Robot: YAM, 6 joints.
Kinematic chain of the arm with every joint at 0, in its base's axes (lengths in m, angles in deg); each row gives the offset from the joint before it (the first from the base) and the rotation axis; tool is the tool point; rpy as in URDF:
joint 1: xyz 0 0 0.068 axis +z
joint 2: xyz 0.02 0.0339 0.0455 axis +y
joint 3: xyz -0.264 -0.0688 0 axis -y
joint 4: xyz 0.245 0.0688 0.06 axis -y
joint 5: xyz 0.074 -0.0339 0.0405 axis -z
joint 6: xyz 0.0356 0 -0.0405 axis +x
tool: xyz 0 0 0 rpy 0 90 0
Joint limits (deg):
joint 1: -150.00..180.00
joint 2: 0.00..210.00
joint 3: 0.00..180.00
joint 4: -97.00..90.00
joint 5: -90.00..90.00
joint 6: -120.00..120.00
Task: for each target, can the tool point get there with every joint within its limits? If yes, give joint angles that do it. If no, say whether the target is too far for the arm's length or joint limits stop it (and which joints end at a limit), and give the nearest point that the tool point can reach.
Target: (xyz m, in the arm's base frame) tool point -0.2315 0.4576 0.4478
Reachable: yes | joints 119.95 146.82 157.10 54.68 51.54 -86.86
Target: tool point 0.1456 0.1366 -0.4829
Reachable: no: joint limits stop it (at a limit: joint 2) | nearest point 0.1536 0.1441 -0.3783 | short by 0.105 m
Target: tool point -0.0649 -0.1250 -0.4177
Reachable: no: joint limits stop it (at a limit: joint 2) | nearest point -0.0711 -0.1370 -0.3678 | short by 0.052 m
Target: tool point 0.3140 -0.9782 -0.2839
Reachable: no: too far | nearest point 0.1840 -0.5734 -0.1162 | short by 0.457 m
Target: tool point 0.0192 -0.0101 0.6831
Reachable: yes | joints -27.19 74.62 121.19 72.45 0.36 67.45
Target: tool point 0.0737 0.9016 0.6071
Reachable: no: too far | nearest point 0.0462 0.5646 0.4184 | short by 0.387 m
